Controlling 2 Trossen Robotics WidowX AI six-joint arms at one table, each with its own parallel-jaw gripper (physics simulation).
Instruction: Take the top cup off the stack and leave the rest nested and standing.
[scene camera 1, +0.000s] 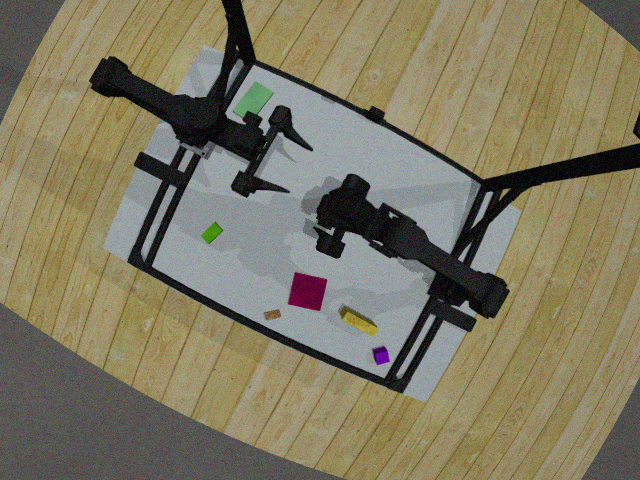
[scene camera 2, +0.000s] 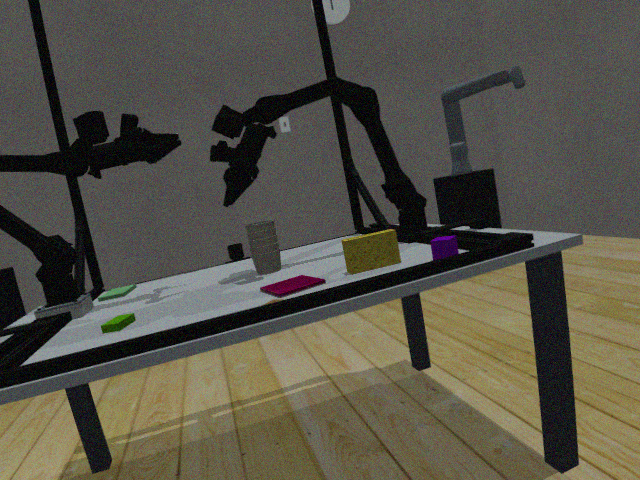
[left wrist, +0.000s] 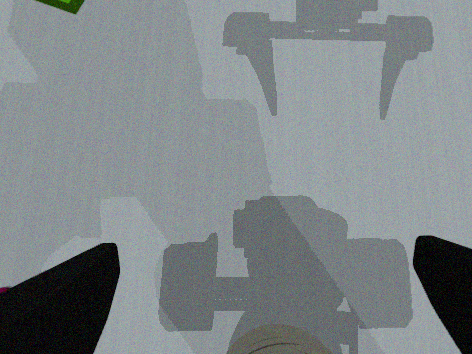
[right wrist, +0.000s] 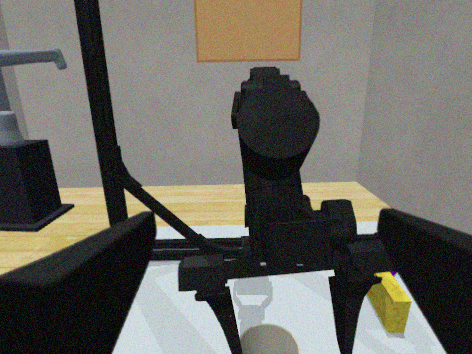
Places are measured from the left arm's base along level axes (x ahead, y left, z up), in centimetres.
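Pixels of known places: left gripper, fingertip midpoint: (scene camera 2: 227, 205) (left wrist: 266, 253); right gripper, fingertip midpoint: (scene camera 1: 301, 171) (scene camera 2: 179, 139) (right wrist: 266, 220); left arm's base at its link origin: (scene camera 1: 448, 286) (scene camera 2: 414, 230); right arm's base at its link origin: (scene camera 1: 198, 136) (scene camera 2: 63, 301).
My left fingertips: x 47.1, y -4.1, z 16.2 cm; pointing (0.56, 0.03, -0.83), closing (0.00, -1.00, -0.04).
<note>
For each thing: its middle in the pictures, then the offset to it from my left fingertips. "spot": a spot on its surface instead.
- magenta square at a spot on its surface: (scene camera 2: 293, 285) (scene camera 1: 304, 297) spot: dx -6.4, dy +25.0, dz -17.5 cm
- yellow block at the middle of its body: (scene camera 2: 371, 251) (right wrist: 385, 295) (scene camera 1: 358, 321) dx -24.0, dy +24.7, dz -14.8 cm
- purple cube at the middle of its body: (scene camera 2: 444, 248) (scene camera 1: 381, 355) dx -36.2, dy +32.8, dz -16.3 cm
- small brown block at the middle of its body: (scene camera 1: 272, 315) dx +0.3, dy +34.0, dz -17.9 cm
- bright green block at the middle of its body: (scene camera 2: 118, 323) (scene camera 1: 212, 233) dx +26.9, dy +18.4, dz -17.5 cm
- pale green plate at the middle of its body: (scene camera 2: 118, 292) (scene camera 1: 253, 101) dx +32.5, dy -23.4, dz -17.8 cm
A stack of nested grey-beige cups (scene camera 2: 264, 249) stands upright on the table in scene camera 2. Its rounded top shows at the bottom edge of the left wrist view (left wrist: 280, 342) and of the right wrist view (right wrist: 270, 341). In scene camera 1 it does not show; the left arm covers that area. My left gripper (scene camera 2: 227, 203) (left wrist: 266, 253) is open and empty, tilted downward above the stack and a little to its left in scene camera 2. My right gripper (scene camera 1: 299, 170) (scene camera 2: 178, 139) is open and empty, roughly level, higher and farther left.
A magenta square (scene camera 1: 307, 291) (scene camera 2: 293, 285), a yellow block (scene camera 1: 358, 320) (scene camera 2: 371, 251), a purple cube (scene camera 1: 381, 355) (scene camera 2: 444, 247) and a small brown block (scene camera 1: 272, 314) lie near the front. A bright green block (scene camera 1: 211, 233) (scene camera 2: 118, 322) and a pale green plate (scene camera 1: 253, 99) (scene camera 2: 117, 292) lie left.
</note>
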